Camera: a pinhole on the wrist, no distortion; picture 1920 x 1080 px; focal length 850.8 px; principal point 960.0 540.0 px. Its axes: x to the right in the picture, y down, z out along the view. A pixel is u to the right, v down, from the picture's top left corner.
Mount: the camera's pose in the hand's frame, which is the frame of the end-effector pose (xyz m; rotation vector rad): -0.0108 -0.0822 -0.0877 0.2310 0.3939 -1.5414
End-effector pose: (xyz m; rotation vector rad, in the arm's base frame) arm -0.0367 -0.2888 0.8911 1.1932 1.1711 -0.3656
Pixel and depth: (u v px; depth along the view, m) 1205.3 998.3 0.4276
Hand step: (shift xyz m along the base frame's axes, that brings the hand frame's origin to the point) -0.0425 -0.2535 -0.4271
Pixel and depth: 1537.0 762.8 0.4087
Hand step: -0.2318 -0.2945 -0.3859
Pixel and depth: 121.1 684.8 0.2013
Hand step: 0.1237 -0.1210 -0.0423
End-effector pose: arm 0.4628 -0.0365 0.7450 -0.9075 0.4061 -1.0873
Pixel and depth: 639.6 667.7 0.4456
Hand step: 0.2479 0.0543 0.3157
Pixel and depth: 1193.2 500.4 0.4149
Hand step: -0.0263 0.0404 0.4262
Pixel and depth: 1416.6 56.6 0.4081
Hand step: -0.1960 0.2025 0.4615
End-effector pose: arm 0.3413 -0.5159 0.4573 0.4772 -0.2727 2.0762
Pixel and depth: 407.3 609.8 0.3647
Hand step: 0.0512 -0.0780 0.3276
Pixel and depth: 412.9 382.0 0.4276
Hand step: 0.1110 -0.1914 0.3579
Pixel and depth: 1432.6 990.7 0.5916
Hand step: 0.4171 0.4775 0.4240
